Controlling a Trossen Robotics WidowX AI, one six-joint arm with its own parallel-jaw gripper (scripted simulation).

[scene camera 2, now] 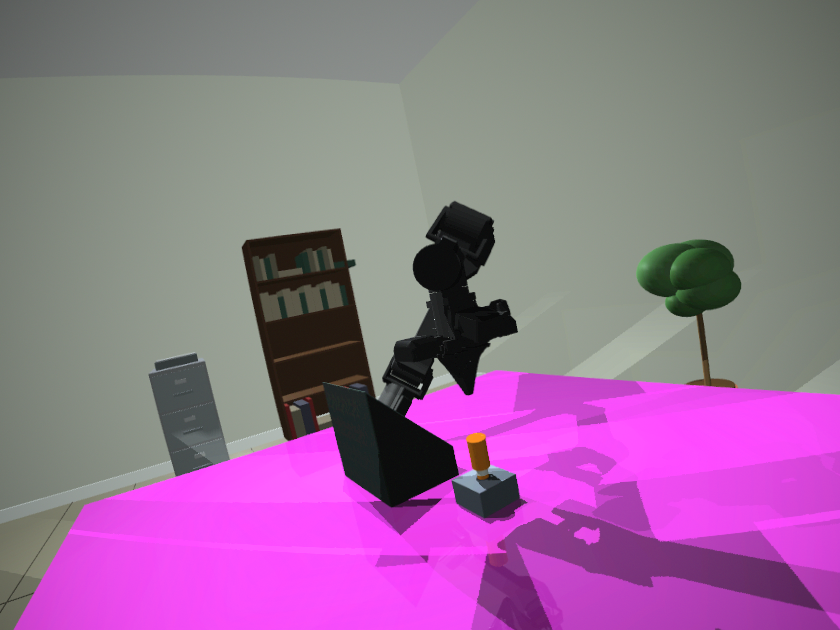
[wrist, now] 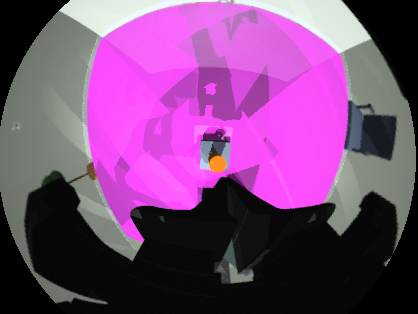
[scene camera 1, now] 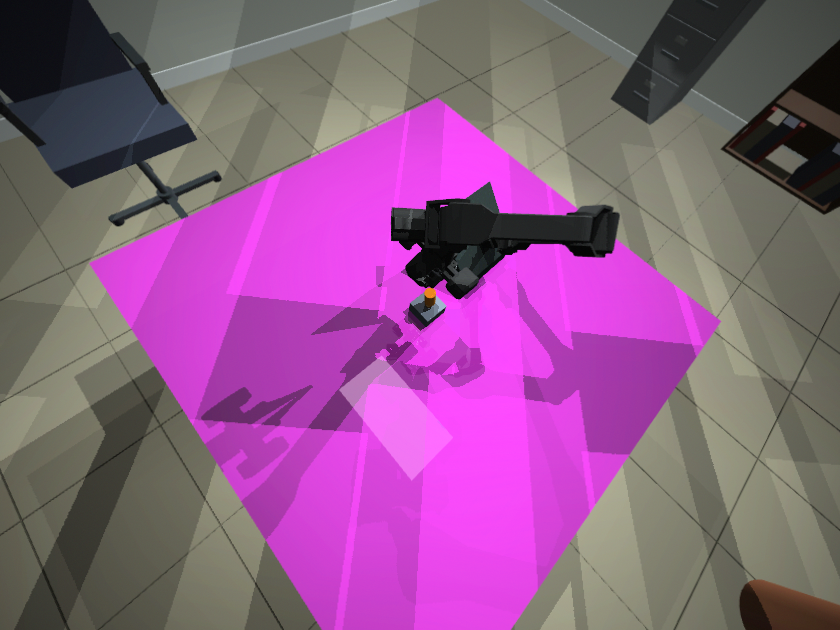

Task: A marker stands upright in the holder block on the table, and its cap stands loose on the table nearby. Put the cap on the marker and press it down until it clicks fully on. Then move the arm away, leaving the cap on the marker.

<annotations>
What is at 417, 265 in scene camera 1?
The gripper.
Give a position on a grey holder block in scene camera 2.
488, 502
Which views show the gripper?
Scene camera 2, the wrist view and scene camera 1: all of them.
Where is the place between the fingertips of the gripper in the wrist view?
224, 181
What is the gripper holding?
Nothing.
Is the gripper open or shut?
Shut.
</annotations>
